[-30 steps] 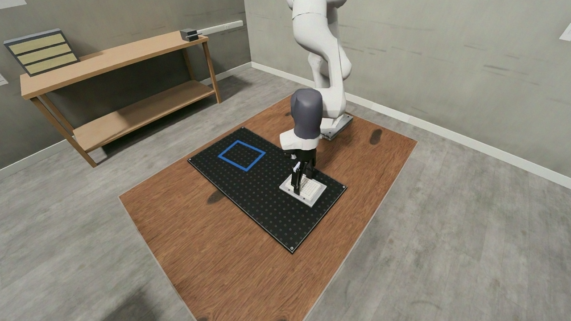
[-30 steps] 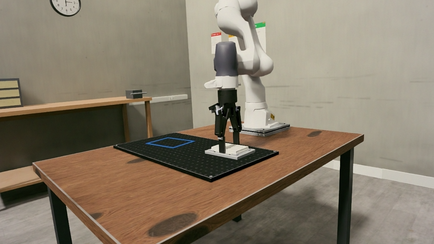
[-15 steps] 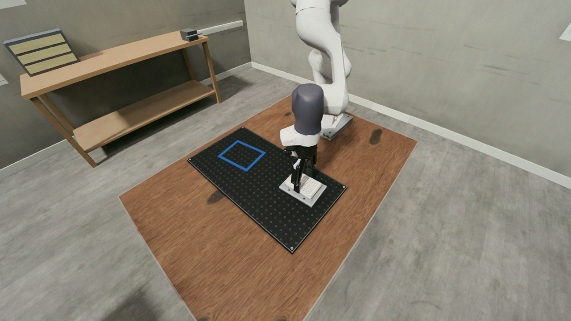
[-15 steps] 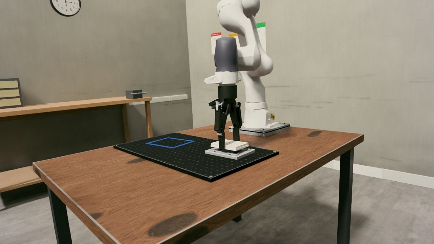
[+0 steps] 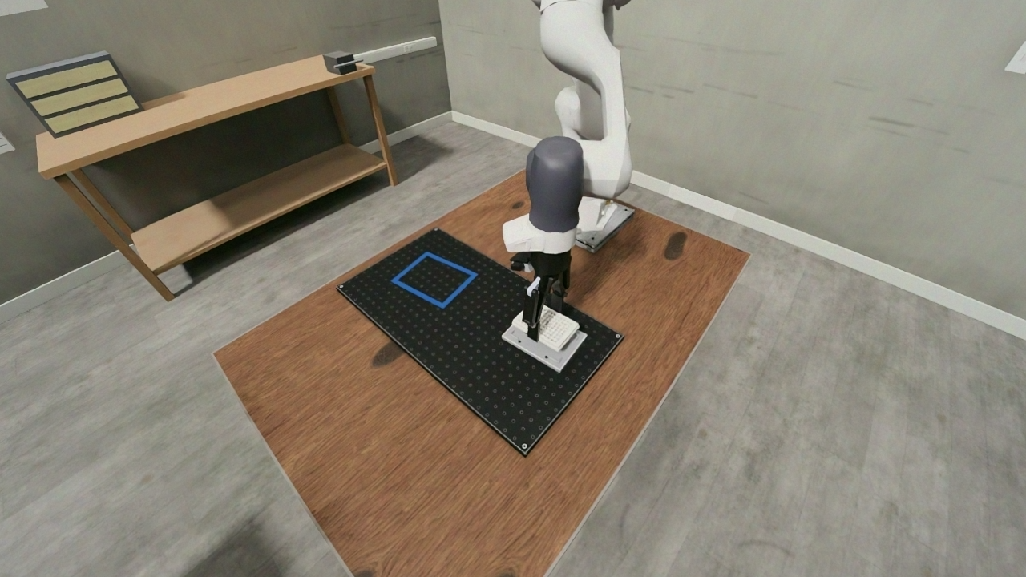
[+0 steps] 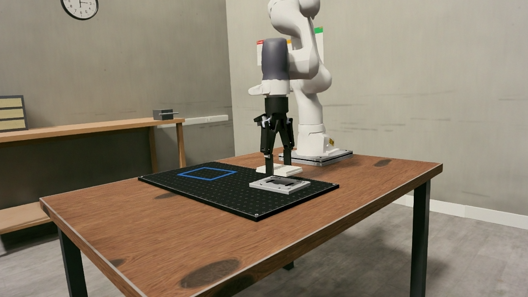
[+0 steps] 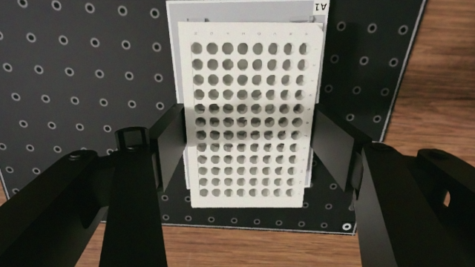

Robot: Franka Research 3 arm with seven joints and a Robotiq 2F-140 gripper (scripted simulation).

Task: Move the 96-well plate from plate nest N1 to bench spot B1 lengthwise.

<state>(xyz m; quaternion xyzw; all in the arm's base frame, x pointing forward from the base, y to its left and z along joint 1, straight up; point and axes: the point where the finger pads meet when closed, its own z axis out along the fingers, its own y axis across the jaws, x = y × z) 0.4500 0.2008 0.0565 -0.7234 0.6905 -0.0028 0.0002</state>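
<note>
My gripper is now 7 cm above the grey plate nest. Round my hand: white 96-well plate 2 cm below.
</note>
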